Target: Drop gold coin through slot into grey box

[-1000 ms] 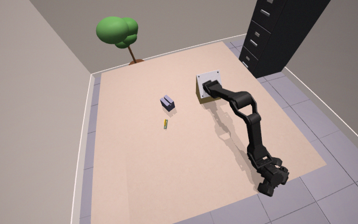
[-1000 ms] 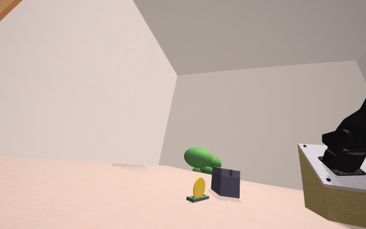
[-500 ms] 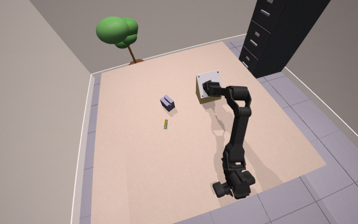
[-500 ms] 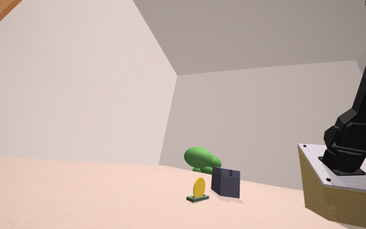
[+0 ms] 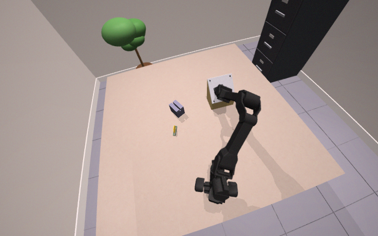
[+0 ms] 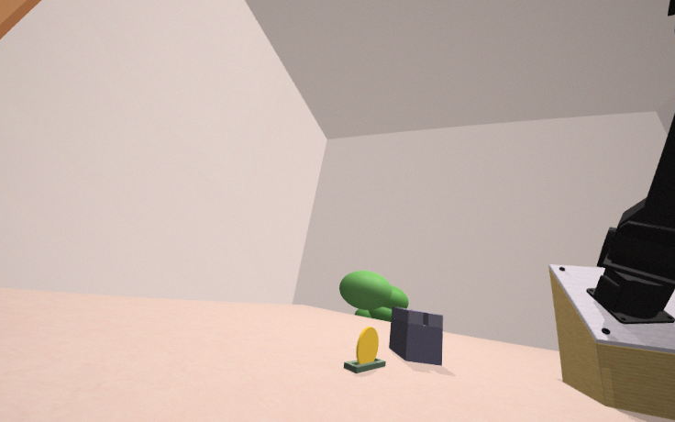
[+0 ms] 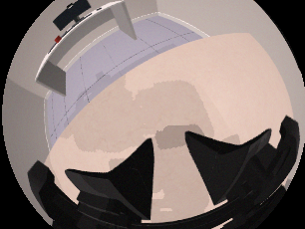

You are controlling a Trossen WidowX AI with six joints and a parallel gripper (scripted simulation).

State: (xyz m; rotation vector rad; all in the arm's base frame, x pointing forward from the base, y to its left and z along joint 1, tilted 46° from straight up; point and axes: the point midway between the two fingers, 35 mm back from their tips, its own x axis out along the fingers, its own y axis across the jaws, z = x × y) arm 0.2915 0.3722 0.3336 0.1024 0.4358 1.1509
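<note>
The thin gold coin is 60 mm ahead of my gripper tip, 430 mm to the right of it and 10 mm above it.
</note>
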